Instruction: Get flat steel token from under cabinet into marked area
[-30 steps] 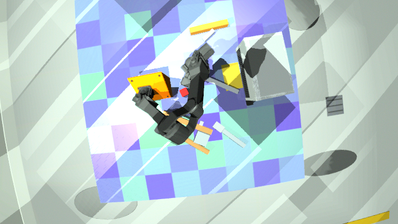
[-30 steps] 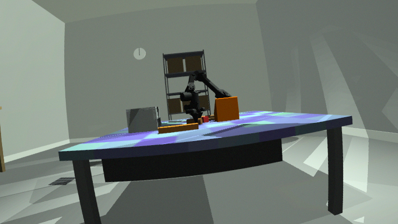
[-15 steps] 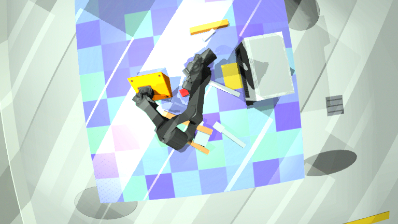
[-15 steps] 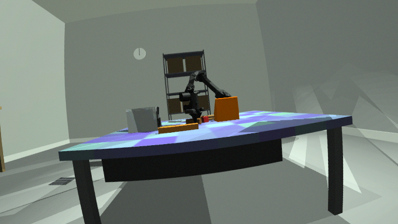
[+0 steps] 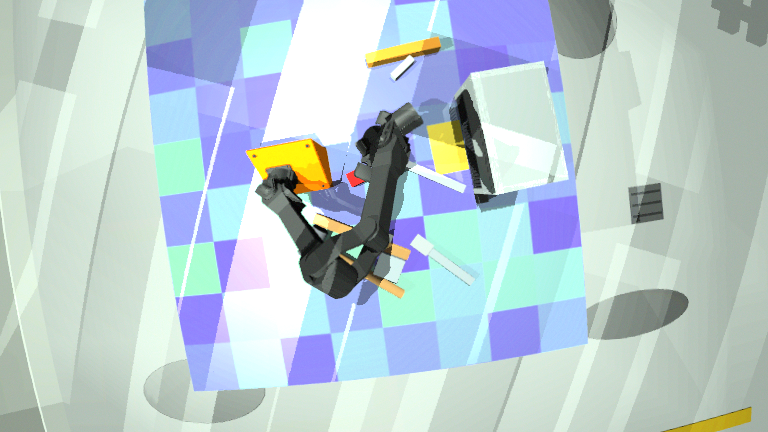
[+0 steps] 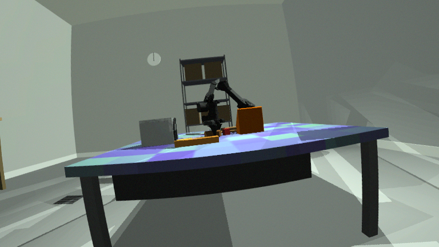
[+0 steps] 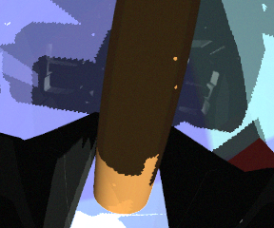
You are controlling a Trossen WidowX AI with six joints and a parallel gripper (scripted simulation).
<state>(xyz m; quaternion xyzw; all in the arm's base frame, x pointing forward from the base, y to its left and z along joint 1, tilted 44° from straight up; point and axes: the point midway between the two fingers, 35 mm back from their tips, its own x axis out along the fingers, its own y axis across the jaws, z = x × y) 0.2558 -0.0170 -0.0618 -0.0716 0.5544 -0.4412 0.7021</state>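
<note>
My gripper tip is now 90 mm past the flat wooden stick and 240 mm to the left of it. From my gripper tip the other things lie so: orange bar 120 mm ahead, 280 mm to the left, 10 mm above; then red cube 80 mm behind, 60 mm to the right, 10 mm above; then small white block 110 mm ahead, 230 mm to the left.
</note>
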